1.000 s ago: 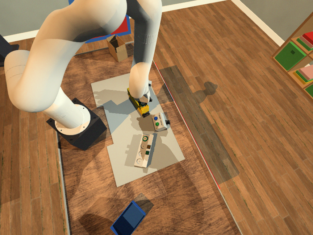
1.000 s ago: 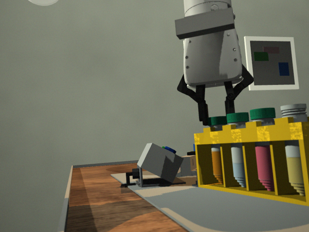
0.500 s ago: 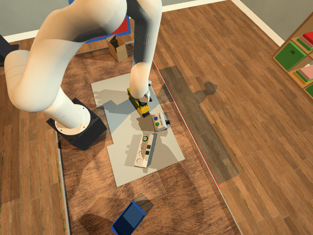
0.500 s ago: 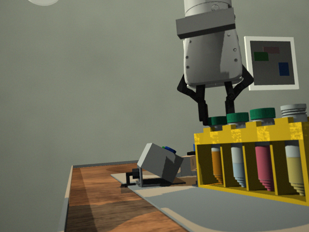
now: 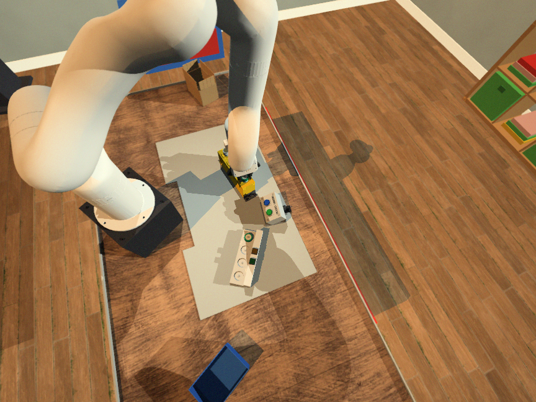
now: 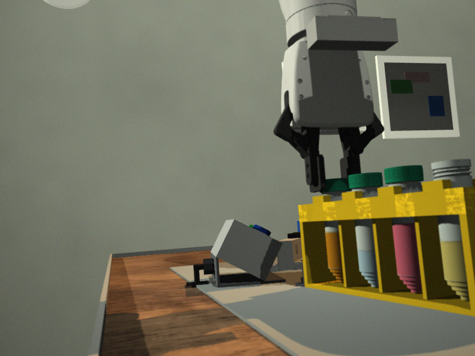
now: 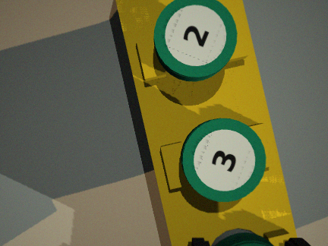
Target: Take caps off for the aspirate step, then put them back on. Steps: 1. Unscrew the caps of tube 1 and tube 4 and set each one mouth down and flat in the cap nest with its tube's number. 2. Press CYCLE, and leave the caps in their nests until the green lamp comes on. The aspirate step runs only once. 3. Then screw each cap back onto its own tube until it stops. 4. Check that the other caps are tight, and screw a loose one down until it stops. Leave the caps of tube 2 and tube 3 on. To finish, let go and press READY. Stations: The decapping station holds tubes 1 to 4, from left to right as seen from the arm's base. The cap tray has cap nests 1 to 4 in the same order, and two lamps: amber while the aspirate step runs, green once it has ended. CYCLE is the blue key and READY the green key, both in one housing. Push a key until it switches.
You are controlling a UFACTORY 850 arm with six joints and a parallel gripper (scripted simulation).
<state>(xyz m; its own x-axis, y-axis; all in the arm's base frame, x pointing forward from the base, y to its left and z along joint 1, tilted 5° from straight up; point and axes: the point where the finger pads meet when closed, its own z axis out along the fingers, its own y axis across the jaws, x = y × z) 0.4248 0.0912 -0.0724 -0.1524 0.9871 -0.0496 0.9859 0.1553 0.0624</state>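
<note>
Right now my hand is 1 cm above the green cap. Round my hand: blue cycle key 11 cm to the right, 7 cm ahead, 6 cm below; then grey key housing 13 cm to the right, 9 cm ahead, 8 cm below; then green key 15 cm to the right, 7 cm ahead, 6 cm below.
</note>
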